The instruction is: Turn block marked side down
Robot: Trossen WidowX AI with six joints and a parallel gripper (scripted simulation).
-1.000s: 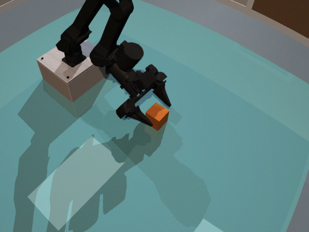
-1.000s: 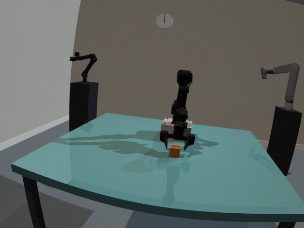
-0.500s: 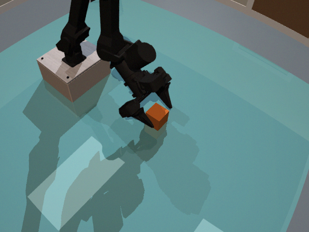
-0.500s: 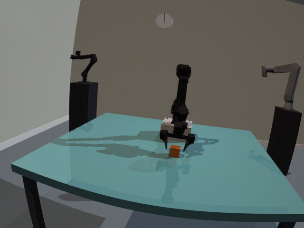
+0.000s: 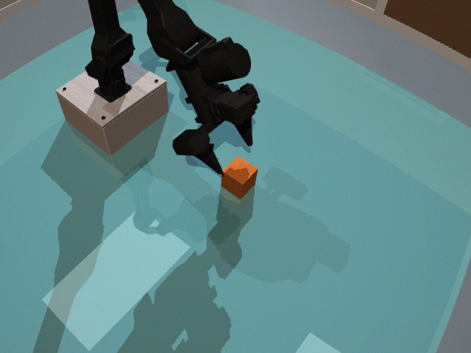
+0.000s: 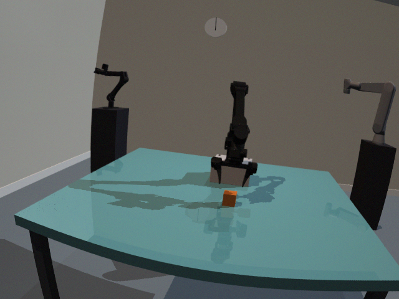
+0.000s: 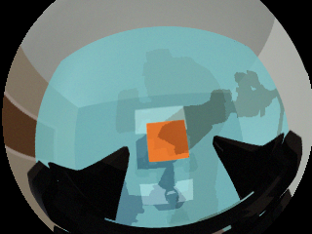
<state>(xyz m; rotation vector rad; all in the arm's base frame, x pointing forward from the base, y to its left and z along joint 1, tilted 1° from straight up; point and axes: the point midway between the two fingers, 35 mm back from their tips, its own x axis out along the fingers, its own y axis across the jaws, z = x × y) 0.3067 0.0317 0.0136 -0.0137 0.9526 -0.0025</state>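
Right now the orange block is 5 cm below my gripper tip.
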